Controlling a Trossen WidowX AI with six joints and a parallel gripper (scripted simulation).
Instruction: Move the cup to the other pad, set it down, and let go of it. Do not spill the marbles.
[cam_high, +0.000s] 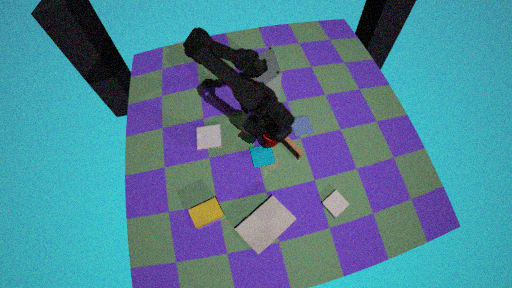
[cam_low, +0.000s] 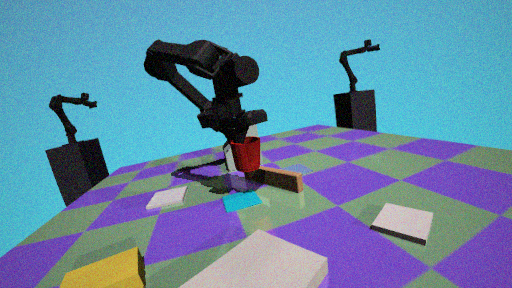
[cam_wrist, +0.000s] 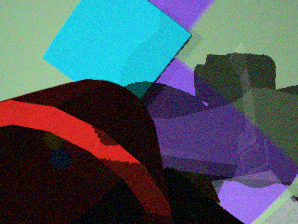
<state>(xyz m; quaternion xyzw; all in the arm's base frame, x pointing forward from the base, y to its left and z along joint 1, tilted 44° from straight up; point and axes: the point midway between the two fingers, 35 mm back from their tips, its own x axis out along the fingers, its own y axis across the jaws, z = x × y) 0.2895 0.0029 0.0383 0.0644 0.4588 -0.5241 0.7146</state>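
Now: gripper tip 40 mm short of the yellow marble, 30 mm to the right of it and 30 mm above it. From my gripper tip the other things lie so: red cup (20 mm to the left, 20 mm ahead); then wooden block (90 mm below, 70 mm to the left, 10 mm behind); then cyan pad (110 mm below, 50 mm ahead, 20 mm to the right).
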